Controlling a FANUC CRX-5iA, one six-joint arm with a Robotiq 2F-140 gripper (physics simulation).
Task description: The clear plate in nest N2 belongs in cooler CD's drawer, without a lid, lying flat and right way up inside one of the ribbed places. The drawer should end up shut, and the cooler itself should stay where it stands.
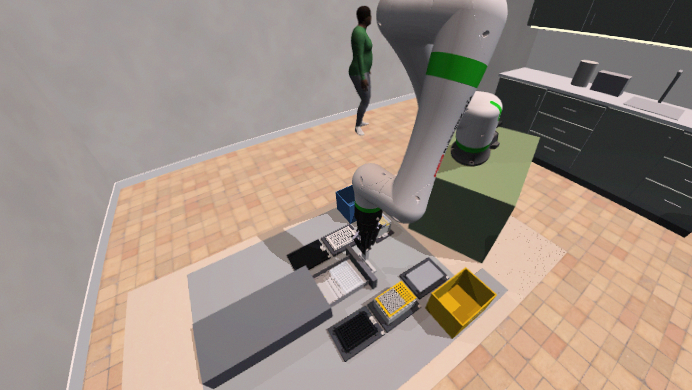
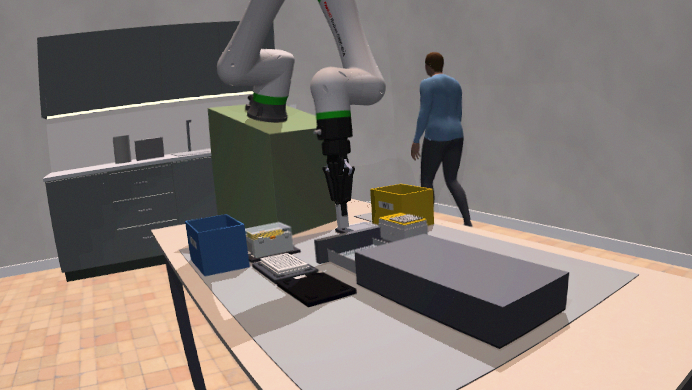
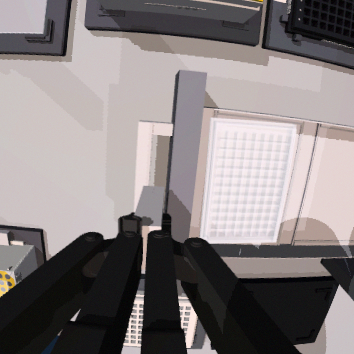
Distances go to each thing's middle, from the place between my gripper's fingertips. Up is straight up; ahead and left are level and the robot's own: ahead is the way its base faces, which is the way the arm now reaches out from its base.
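My gripper's now 4 cm above the drawer (image 2: pixel 327 249), 13 cm short of it and 1 cm to the right of it. Counting from my hand, the black plate (image 1: pixel 360 328) is 6 cm below, 20 cm to the left and 16 cm ahead. Nest N2 (image 2: pixel 327 288), again from my hand, is 8 cm below, 18 cm ahead and 18 cm to the right, and then the yellow-topped tip box (image 2: pixel 396 227) is 4 cm below my hand, 20 cm to the left of it and 1 cm behind it.
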